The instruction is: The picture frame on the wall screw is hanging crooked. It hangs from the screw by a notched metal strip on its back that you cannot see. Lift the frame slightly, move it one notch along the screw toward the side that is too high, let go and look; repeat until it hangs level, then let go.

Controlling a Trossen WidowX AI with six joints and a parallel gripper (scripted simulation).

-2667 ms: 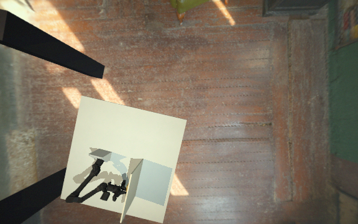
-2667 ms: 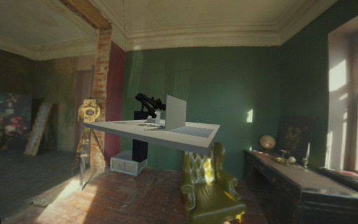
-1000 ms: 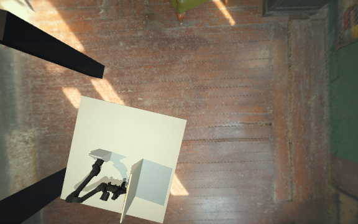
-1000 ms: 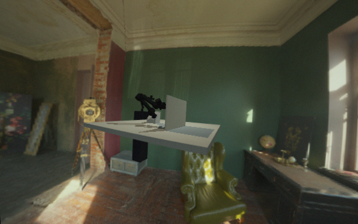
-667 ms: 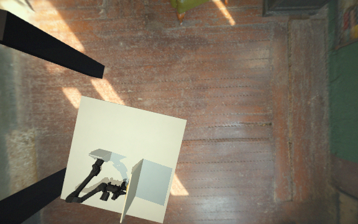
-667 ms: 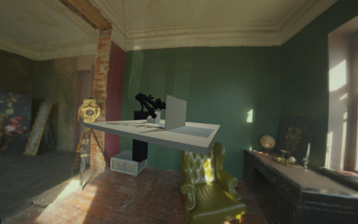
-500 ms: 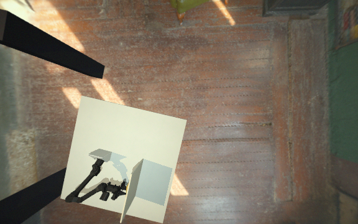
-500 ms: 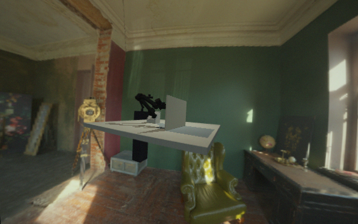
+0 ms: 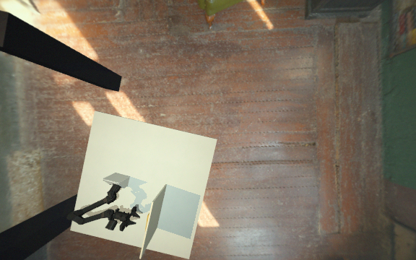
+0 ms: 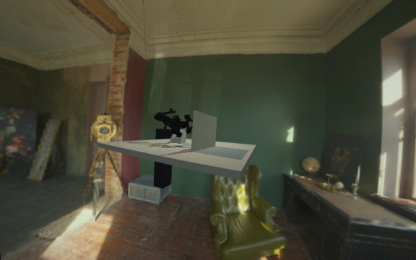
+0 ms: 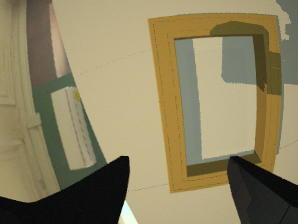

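The yellow picture frame is 10 cm ahead of my gripper tip, 1 cm to the left of it and 5 cm below it. Round my gripper tip: cream wall panel (11 cm ahead, 1 cm to the left, 6 cm below).
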